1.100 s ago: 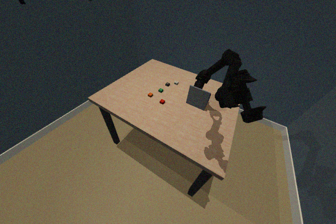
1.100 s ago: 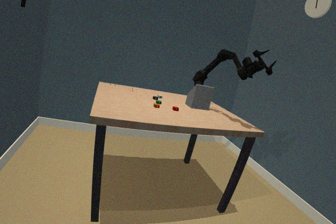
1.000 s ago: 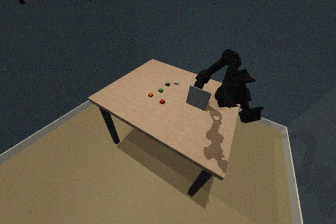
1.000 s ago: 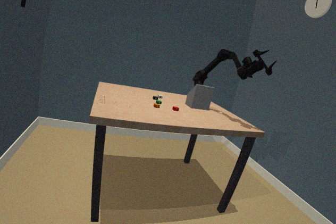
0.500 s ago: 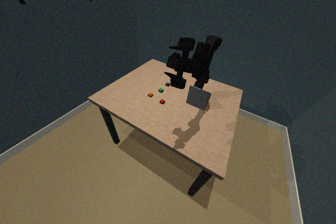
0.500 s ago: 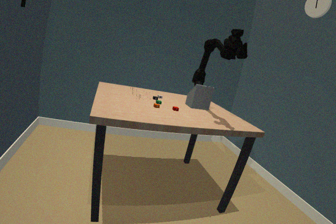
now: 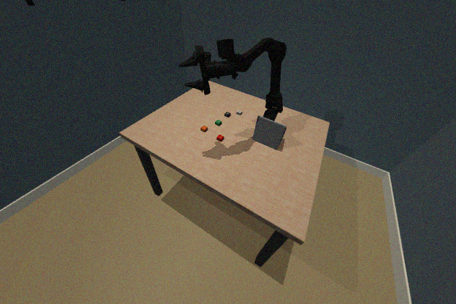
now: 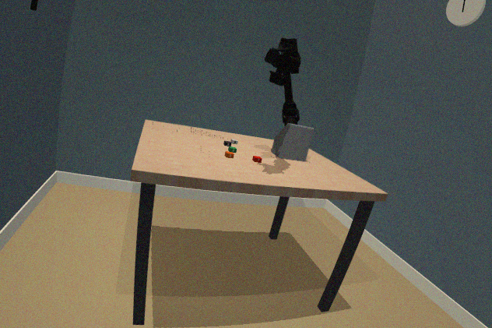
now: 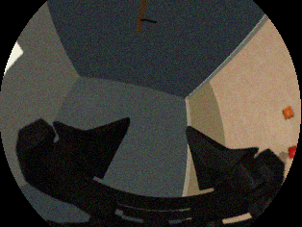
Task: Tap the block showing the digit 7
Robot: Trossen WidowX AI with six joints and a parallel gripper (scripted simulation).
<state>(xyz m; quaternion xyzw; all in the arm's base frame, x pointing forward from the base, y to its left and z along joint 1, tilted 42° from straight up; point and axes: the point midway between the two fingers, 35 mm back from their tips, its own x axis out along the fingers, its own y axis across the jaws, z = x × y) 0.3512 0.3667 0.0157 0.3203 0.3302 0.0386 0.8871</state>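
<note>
Now: gripper tip 42 cm above the red block, 16 cm to the left of it and 11 cm past it. The rest, counted from my gripper tip: green block: 42 cm below, 28 cm to the right, 4 cm behind; then black block: 42 cm below, 40 cm to the right, 6 cm behind; then orange block: 42 cm below, 18 cm to the right, 1 cm ahead.
</note>
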